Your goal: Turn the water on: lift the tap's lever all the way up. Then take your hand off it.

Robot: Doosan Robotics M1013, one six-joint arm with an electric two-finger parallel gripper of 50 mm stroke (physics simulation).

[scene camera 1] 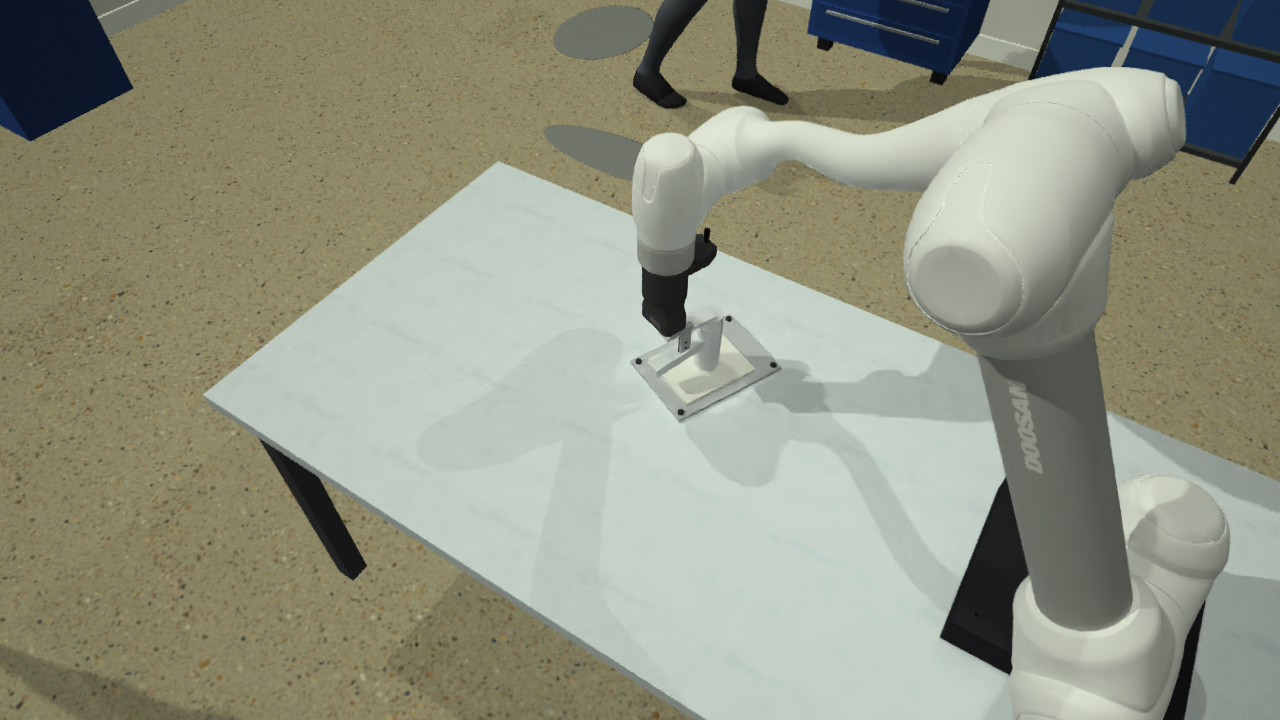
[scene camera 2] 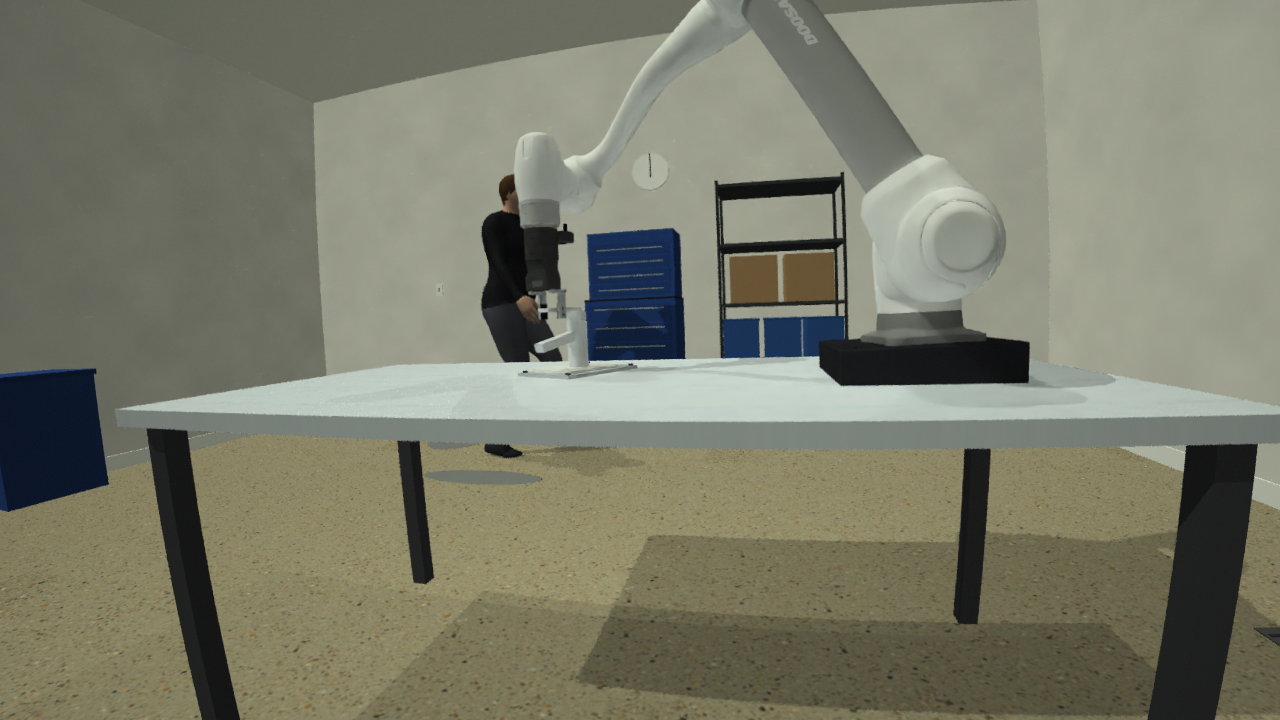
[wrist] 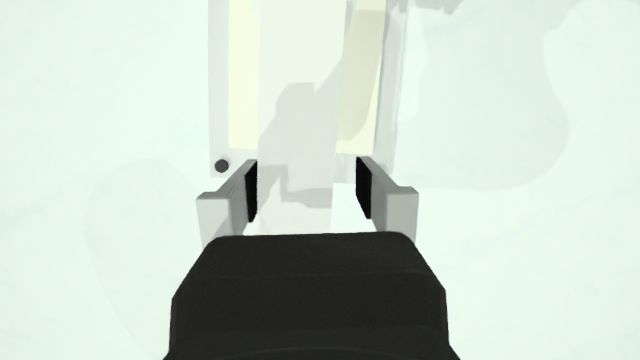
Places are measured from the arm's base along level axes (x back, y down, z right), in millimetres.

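Pixels of known places: gripper, between the fingertips: (scene camera 1: 674, 340) (scene camera 2: 552, 319) (wrist: 309, 177); arm's base, origin of its link: (scene camera 2: 919, 341).
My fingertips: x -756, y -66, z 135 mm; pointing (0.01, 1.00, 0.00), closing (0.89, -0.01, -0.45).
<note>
For each thing: its top centre in the pictures, then the offset to it from my fingertips. "*": a spot on its surface instead. Level surfaces: height alone.
- white tap, a spot on its surface: (scene camera 1: 709, 351) (scene camera 2: 580, 343) * dx +50, dy +60, dz +55 mm
- spout, centre of its top: (scene camera 1: 677, 346) (scene camera 2: 555, 332) dx +2, dy +31, dz +15 mm
- pale table, height of its surface: dy +131 mm
The white tap (scene camera 1: 709, 351) (scene camera 2: 579, 340) stands upright on its framed base plate (scene camera 1: 660, 386) (wrist: 218, 100), with the spout (scene camera 2: 554, 343) pointing out to the left. Its flat lever (scene camera 1: 707, 324) (scene camera 2: 573, 312) (wrist: 300, 50) lies roughly level on top, a wide pale strip in the wrist view. My gripper (scene camera 1: 682, 340) (scene camera 2: 551, 309) (wrist: 309, 177) is open, pointing down at the lever's outer part. The fingers stand one on each side of the lever, the left one closer to its edge in the wrist view. The lever's end meets the gripper body's outline there, so its exact tip is unclear.
The tap's plate sits on the pale table (scene camera 1: 402, 295) (scene camera 2: 698, 402). The arm's black base (scene camera 2: 921, 362) stands at the table's right. A person (scene camera 1: 666, 44) (scene camera 2: 503, 259), blue drawers (scene camera 2: 633, 268) and a shelf rack (scene camera 2: 843, 210) are behind the table.
</note>
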